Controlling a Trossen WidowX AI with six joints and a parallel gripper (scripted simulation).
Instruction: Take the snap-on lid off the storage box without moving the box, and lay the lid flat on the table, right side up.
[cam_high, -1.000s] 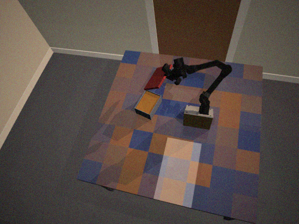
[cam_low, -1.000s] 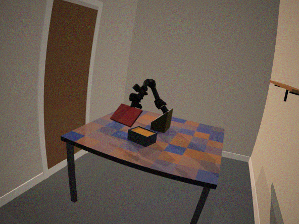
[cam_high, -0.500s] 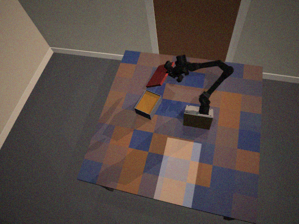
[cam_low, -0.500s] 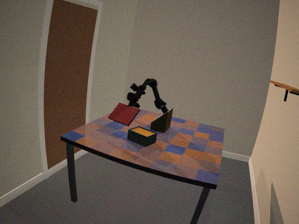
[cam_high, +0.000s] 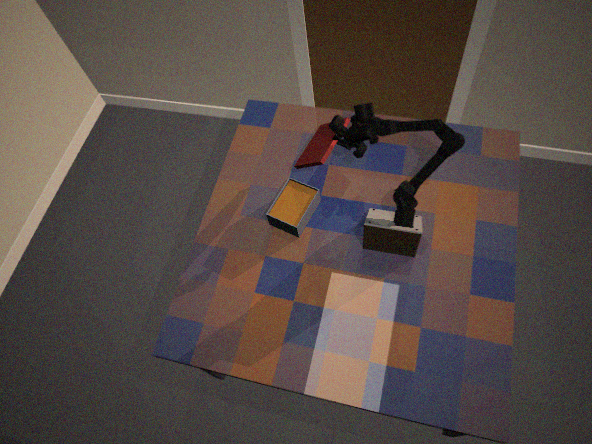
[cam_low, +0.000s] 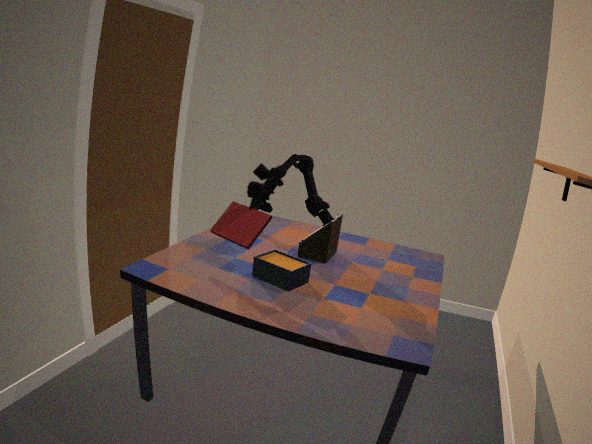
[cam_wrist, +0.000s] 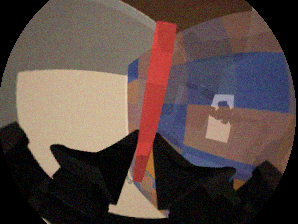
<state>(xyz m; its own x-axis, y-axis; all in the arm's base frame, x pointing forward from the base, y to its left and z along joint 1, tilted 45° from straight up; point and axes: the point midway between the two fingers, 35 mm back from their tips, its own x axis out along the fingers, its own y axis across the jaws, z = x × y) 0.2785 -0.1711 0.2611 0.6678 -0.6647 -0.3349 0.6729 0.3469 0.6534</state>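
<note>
My gripper tip is now 60 mm short of the lid, 50 mm above it and 20 mm to the left of it. Round my gripper tip: grey-blue storage box (220 mm to the left, 180 mm below, 150 mm ahead).
</note>
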